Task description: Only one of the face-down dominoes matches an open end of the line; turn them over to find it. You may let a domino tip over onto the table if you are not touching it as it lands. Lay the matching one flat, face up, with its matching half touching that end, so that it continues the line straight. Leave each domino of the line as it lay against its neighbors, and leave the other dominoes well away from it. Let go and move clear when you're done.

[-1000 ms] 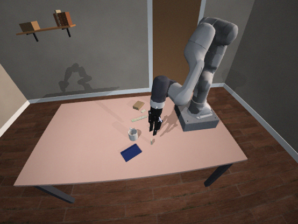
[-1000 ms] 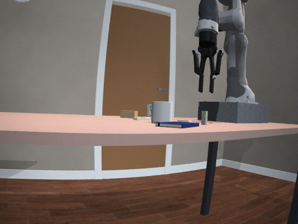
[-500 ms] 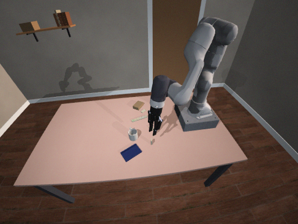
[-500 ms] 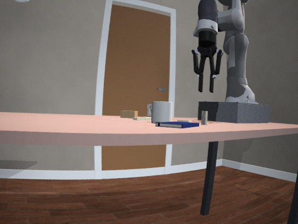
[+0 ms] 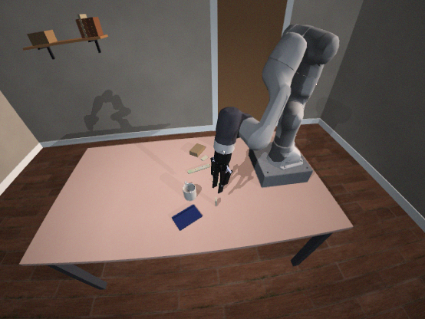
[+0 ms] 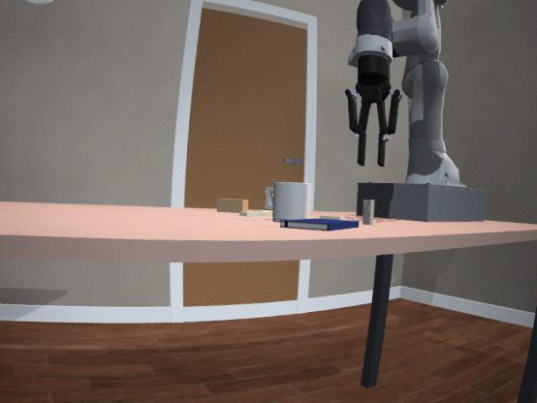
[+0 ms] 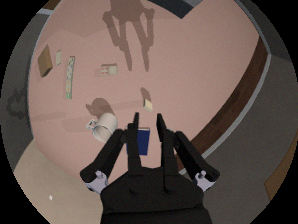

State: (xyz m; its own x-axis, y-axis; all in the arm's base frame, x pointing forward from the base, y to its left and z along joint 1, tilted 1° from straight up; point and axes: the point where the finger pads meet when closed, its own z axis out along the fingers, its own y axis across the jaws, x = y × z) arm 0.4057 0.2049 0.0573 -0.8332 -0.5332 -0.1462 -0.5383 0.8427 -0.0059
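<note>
Now: hand 160 mm short of the white mug, 120 mm above it and 60 mm to the left of it. Round my hand: blue book: 170 mm ahead, 150 mm below, 80 mm to the left; wooden block: 460 mm to the right, 140 mm below, 100 mm ahead.
</note>
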